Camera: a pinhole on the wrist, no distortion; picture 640 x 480 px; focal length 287.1 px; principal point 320.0 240.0 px. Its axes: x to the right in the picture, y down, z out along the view. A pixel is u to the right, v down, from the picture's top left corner.
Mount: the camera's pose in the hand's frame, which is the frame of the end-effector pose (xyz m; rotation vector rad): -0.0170 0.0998 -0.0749 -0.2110 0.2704 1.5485
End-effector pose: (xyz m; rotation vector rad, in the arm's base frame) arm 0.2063 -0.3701 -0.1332 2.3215 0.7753 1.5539
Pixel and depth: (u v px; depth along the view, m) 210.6 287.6 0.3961
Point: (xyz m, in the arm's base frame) 0.5278 -0.4393 -0.2916
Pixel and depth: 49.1 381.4 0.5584
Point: 0.6291 -0.2725 -0.7080
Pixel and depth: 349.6 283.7 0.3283
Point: 0.4672 -0.5717 -0.1582
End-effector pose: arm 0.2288 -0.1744 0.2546 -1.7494 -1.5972 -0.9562
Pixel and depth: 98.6 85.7 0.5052
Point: 0.1777 0.4130 0.1749
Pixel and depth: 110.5 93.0 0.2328
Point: 0.2621 0.0454 0.2335
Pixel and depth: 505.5 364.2 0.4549
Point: 0.7737 -0.1240 -0.0383
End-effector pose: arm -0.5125 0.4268 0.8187 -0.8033 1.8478 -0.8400
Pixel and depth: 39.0 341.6 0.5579
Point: 0.1772 0.3121 0.8983
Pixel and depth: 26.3 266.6 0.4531
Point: -0.0048 0.2424 0.8351
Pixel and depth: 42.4 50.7 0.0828
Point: -0.5115 0.4150 0.7519
